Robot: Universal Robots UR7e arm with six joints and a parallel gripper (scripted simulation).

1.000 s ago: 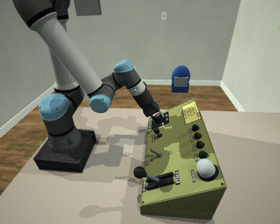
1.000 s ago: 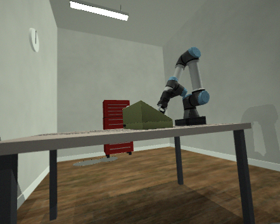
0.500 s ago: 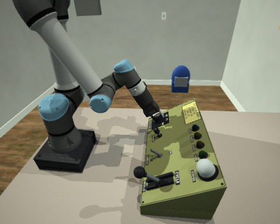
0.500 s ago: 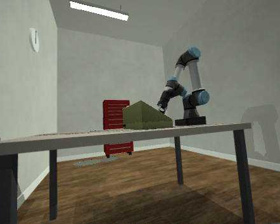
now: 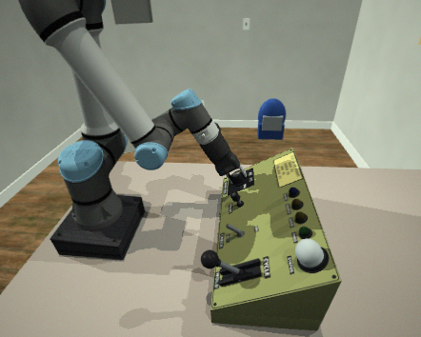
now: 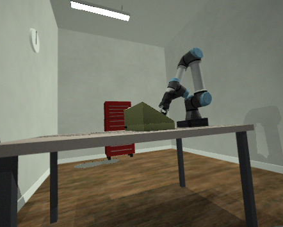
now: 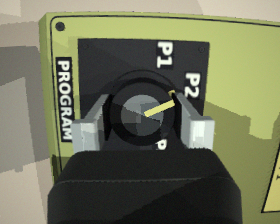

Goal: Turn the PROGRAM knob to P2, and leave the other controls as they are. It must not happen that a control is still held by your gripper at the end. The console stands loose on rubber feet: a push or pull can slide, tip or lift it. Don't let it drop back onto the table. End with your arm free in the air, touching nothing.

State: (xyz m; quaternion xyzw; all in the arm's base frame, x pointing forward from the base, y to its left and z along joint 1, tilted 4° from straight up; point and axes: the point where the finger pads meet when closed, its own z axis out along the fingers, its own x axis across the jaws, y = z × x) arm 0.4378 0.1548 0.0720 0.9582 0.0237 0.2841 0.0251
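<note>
Now: the mode knob 120 mm to the right of my hand. Also, from my hand: olive console: 180 mm to the right, 40 mm ahead, 30 mm below; check toggle: 240 mm to the right, 10 mm below; ball-handled lever: 360 mm to the right, 30 mm behind.
</note>
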